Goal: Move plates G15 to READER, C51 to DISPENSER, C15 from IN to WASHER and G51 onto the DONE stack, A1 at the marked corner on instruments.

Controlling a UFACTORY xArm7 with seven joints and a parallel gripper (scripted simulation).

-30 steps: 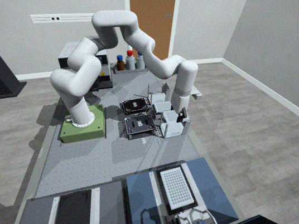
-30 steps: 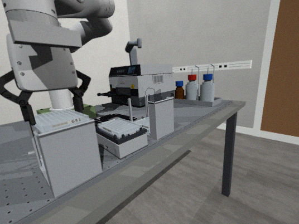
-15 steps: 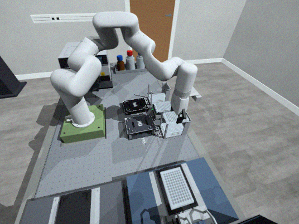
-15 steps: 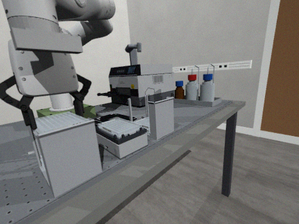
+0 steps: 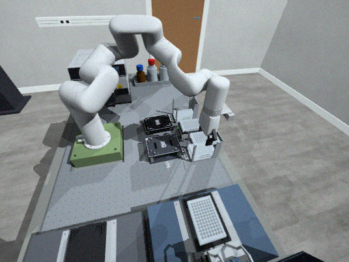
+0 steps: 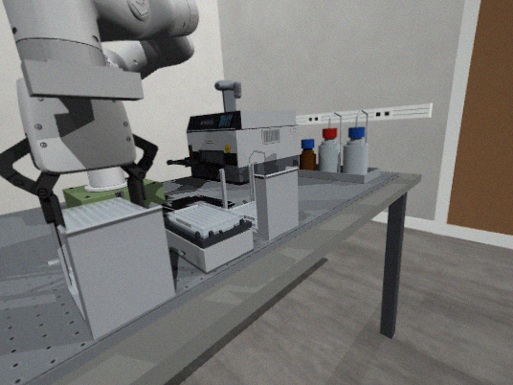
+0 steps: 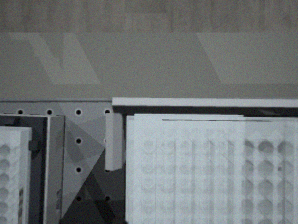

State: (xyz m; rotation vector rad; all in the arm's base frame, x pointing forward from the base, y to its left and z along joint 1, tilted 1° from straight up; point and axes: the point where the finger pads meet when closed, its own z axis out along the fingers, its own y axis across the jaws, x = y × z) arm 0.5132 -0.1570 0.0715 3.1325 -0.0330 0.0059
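Now: the DONE label 90 mm behind my hand and 120 mm below it. From my hand the other things lie so: black RG nest: 190 mm behind, 50 mm to the left, 70 mm below; then black N6 nest: 190 mm behind, 250 mm to the left, 100 mm below.
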